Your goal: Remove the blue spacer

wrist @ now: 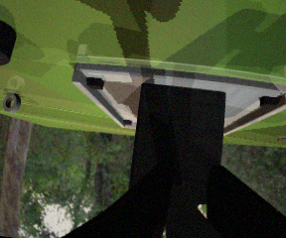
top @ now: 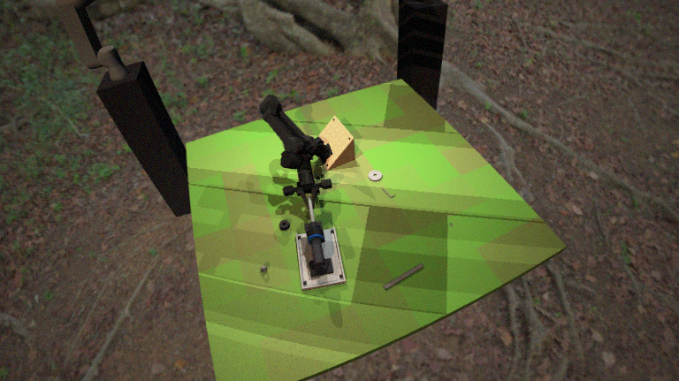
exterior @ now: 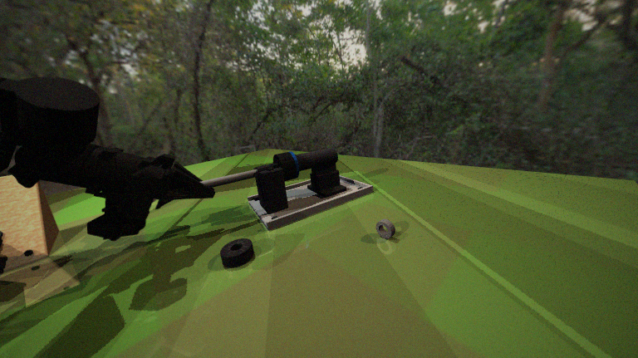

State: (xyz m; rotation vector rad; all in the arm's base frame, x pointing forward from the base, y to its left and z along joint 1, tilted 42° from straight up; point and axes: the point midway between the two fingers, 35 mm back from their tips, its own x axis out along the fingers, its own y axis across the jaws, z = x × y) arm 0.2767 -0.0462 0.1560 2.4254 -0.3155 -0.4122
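The grey shaft is 5 cm ahead of my gripper tip, 2 cm above it and 1 cm to the right of it. Also, from my gripper tip: black ring 12 cm to the right, 5 cm below; blue spacer 15 cm ahead, 2 cm to the right, 2 cm above.
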